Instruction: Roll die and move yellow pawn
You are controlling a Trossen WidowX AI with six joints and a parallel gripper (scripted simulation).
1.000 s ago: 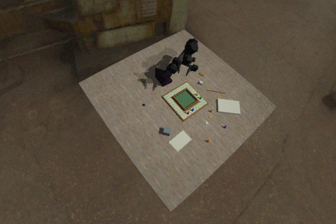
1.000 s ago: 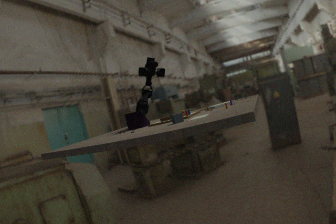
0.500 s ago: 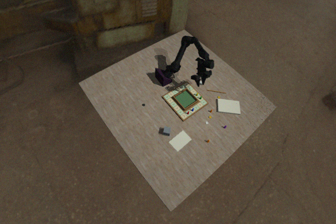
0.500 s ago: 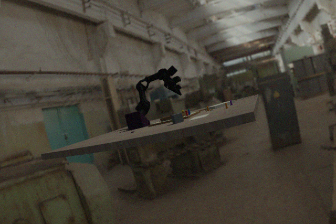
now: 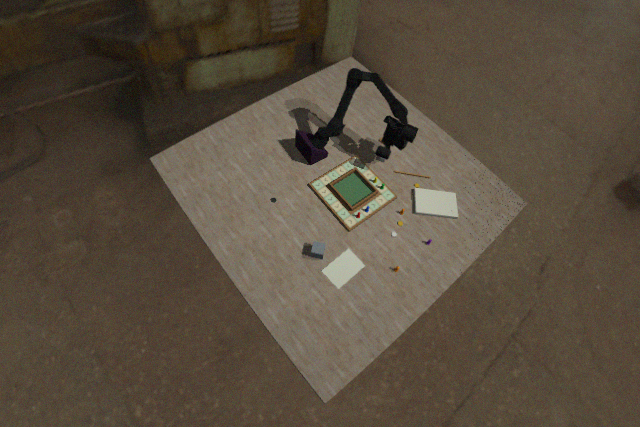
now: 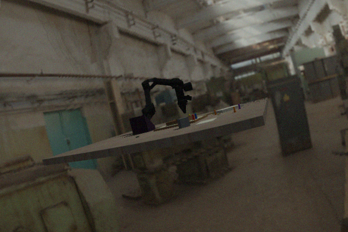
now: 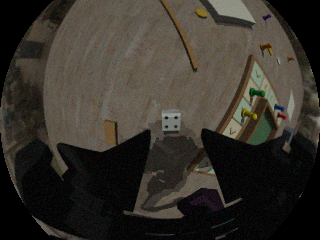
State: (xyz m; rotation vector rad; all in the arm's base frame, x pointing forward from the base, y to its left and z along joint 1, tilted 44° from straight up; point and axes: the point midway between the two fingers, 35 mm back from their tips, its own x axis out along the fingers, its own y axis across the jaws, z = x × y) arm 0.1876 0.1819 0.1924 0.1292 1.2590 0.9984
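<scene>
My gripper tip is now 4 cm above the grey-white die. Also, from my gripper tip: yellow pawn: 9 cm ahead, 11 cm to the right, 3 cm below; then green pawn: 13 cm ahead, 10 cm to the right, 3 cm below; then thin stick: 14 cm ahead, 8 cm to the left, 5 cm below.
</scene>
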